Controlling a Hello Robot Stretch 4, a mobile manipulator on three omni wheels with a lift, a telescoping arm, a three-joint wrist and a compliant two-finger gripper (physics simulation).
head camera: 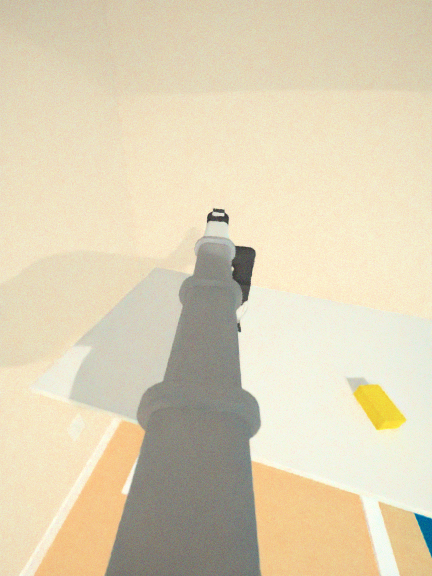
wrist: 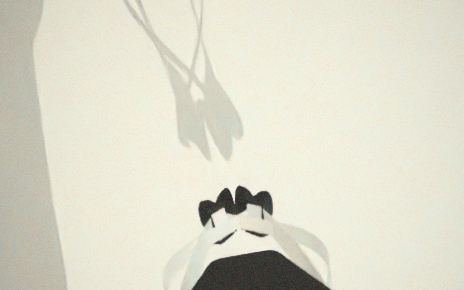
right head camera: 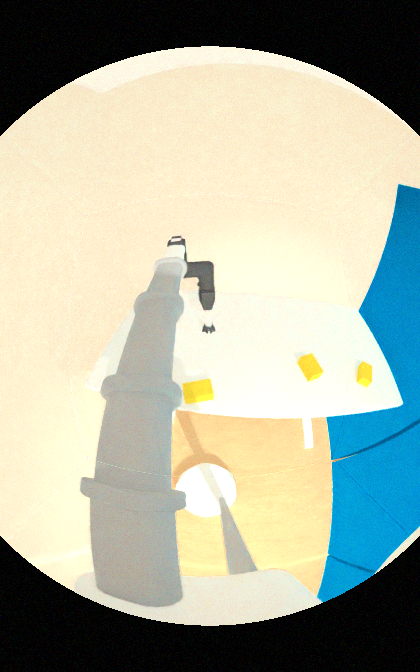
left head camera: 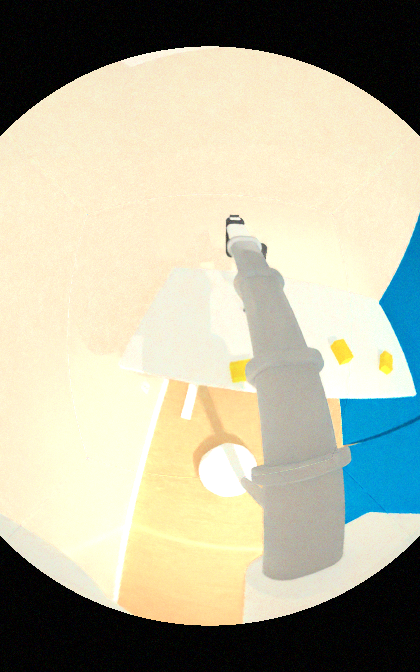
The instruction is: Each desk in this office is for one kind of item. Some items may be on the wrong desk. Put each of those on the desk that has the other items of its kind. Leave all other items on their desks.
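Frame: origin at the robot's base, x right, y ahead, z up, level; millimetres.
Seen in the pictures: gripper, between the fingertips: (wrist: 235,203).
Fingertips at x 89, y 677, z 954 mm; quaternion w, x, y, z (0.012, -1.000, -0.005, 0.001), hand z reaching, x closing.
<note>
A point is followed by its place in that frame.
My gripper (right head camera: 208,329) (wrist: 235,203) @(x 89, y 677, z 954 mm) is shut and empty, its dark fingertips close together above the white desk (head camera: 310,350) @(x 380, y 652, z 923 mm) (right head camera: 250,345) (wrist: 350,100) @(x 218, y 755, z 923 mm). Its shadow falls on the desk top in the wrist view. One yellow block (left head camera: 239,371) (right head camera: 198,391) lies near the desk's front edge, apart from the fingers; the arm partly covers it in the left head view and hides it in the head view. A second yellow block (head camera: 380,407) @(x 481, y 430, z 968 mm) (left head camera: 341,351) (right head camera: 310,367) lies further right. A third yellow block (left head camera: 385,362) (right head camera: 364,374) lies near the desk's right end.
The grey telescoping arm (head camera: 200,480) @(x 4, y 139, z 1379 mm) (left head camera: 300,425) (right head camera: 135,440) reaches over the desk. Cream walls stand behind and left of it. A white round object (left head camera: 227,470) (right head camera: 206,490) is on the orange floor in front. A blue surface (left head camera: 380,465) (right head camera: 370,490) lies to the right.
</note>
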